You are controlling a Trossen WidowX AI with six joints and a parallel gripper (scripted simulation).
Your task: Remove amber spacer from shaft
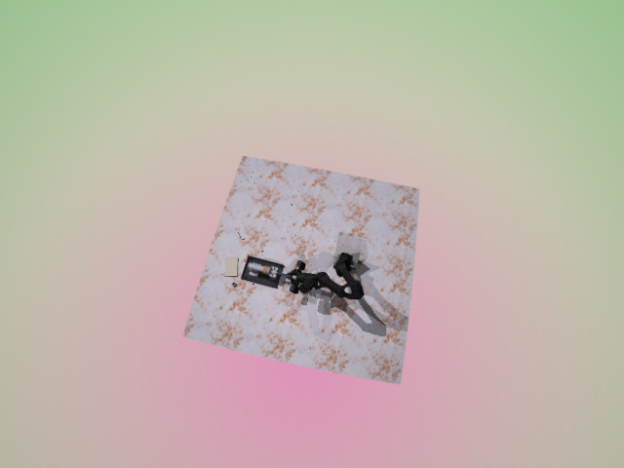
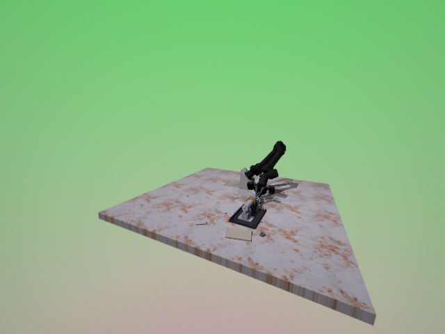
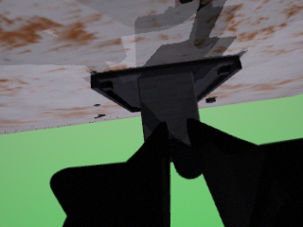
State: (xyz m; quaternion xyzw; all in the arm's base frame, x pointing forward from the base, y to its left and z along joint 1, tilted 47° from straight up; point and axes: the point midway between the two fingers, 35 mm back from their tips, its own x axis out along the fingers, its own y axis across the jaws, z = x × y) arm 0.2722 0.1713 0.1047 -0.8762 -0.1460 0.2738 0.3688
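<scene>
Now: gripper tip 12 cm short of the amber spacer, 2 cm below it and 1 cm to the right of it. From my gripper tip the other things lie so: thin dark pin 36 cm ahead, 16 cm to the right, 6 cm below; then dark ring 29 cm ahead, 14 cm to the left, 6 cm below; then beige card 35 cm ahead, 6 cm below, 4 cm to the left.
</scene>
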